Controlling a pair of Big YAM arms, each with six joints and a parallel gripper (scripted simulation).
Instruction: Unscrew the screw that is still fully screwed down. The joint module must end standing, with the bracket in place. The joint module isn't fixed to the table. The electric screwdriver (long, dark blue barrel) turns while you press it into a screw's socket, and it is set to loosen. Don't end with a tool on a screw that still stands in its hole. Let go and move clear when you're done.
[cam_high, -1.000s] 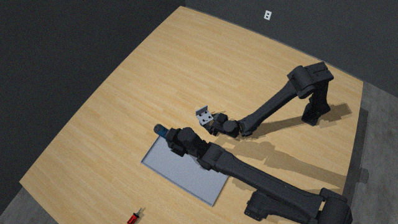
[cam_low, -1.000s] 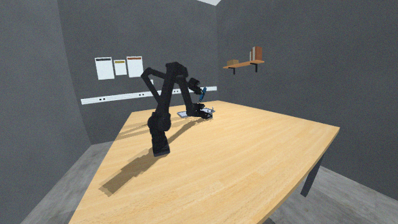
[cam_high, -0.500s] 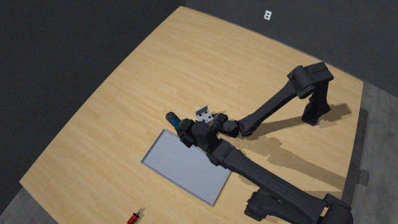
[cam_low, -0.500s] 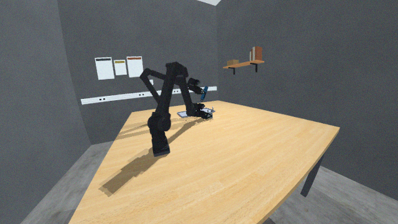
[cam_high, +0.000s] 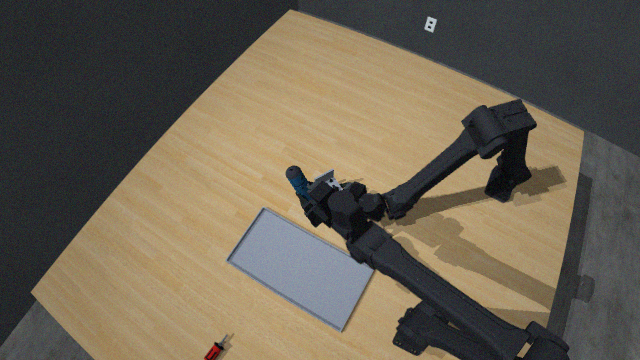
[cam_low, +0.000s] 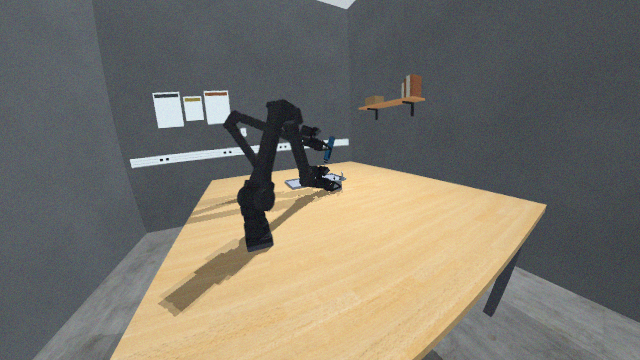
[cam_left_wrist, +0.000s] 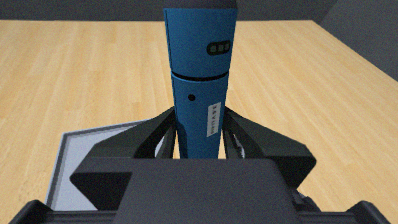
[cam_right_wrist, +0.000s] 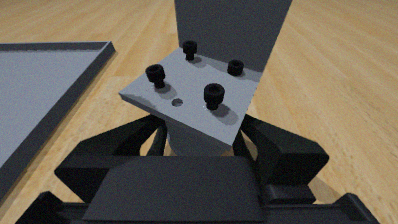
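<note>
Now: right hand 10 mm below the joint module. Round my right hand: grey bracket: 50 mm above; grey tray: 80 mm behind, 250 mm to the left, 20 mm below.
</note>
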